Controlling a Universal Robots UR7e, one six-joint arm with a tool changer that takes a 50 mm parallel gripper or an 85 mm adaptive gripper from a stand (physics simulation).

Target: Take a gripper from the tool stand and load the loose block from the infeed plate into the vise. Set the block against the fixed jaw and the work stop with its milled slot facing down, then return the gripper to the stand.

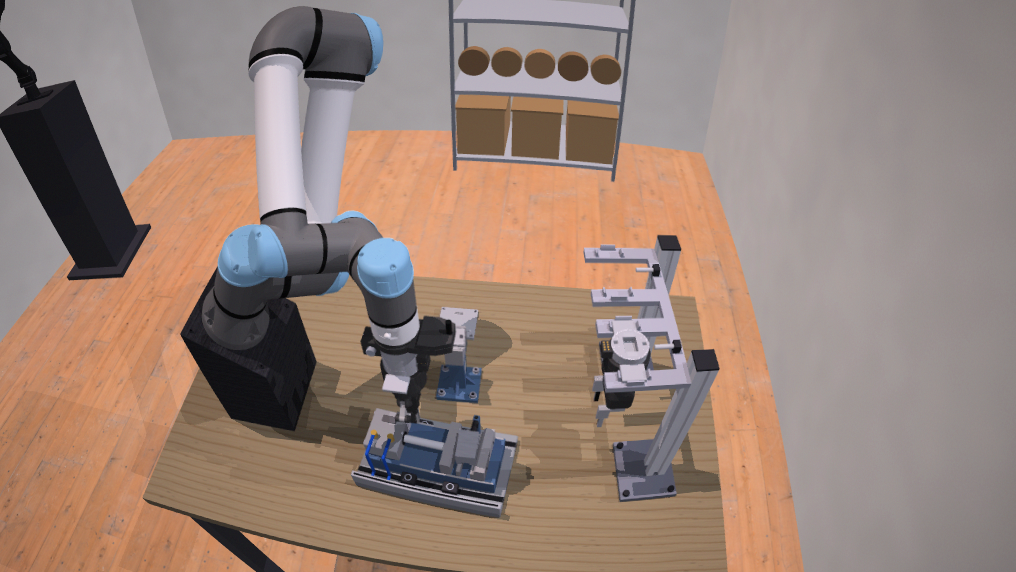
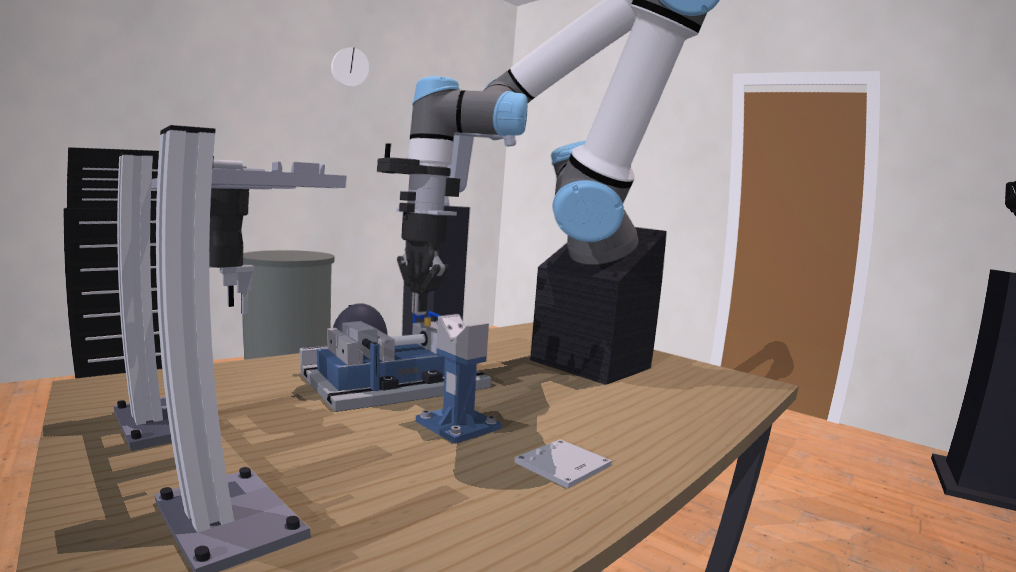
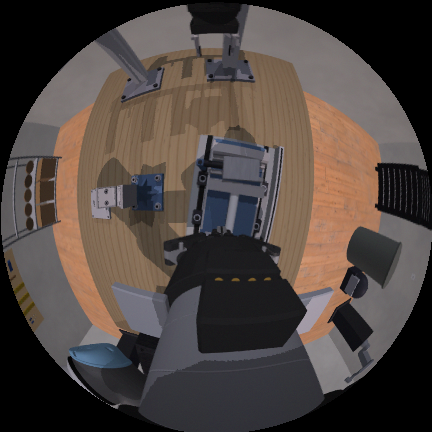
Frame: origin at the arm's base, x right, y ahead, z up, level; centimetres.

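Seen in the pictures: arm's base, link origin: [image 1: 234, 318] [image 2: 603, 245].
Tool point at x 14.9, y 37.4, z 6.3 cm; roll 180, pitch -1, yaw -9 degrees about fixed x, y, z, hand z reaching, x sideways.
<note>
Offsets run from my tool point to a thing's middle. "pt": to the spot under its first point.
My adaptive gripper [image 1: 403, 414] [image 2: 420, 292] [image 3: 222, 233] points down over the hose end of the vise @[dx +3.4, dy +3.0, dz -27.0 cm] [image 1: 408, 463] [image 2: 341, 373] [image 3: 214, 209]. Its fingers are drawn together, shut on the grey block @[pt dx -0.7, dy +0.8, dz -17.4 cm] [image 2: 419, 305], whose small lower end shows below the fingertips; the slot is too small to make out. Whether the block touches the fixed jaw or the work stop is hidden. The screw shows between the vise jaws. The infeed plate [image 1: 455, 312] [image 2: 577, 463] [image 3: 101, 212] bears no block. The tool stand [image 1: 688, 415] [image 2: 186, 319] holds the other, parallel gripper [image 1: 618, 394] [image 2: 227, 238].
A blue post @[pt dx -15.4, dy +8.7, dz -25.4 cm] [image 1: 460, 373] [image 2: 460, 387] [image 3: 148, 192] with an angled grey head stands close beside the vise, between it and the infeed plate. Blue hoses [image 1: 369, 454] rise at the vise's left end. The stand's forked arms [image 1: 625, 297] reach over the table's right side.
</note>
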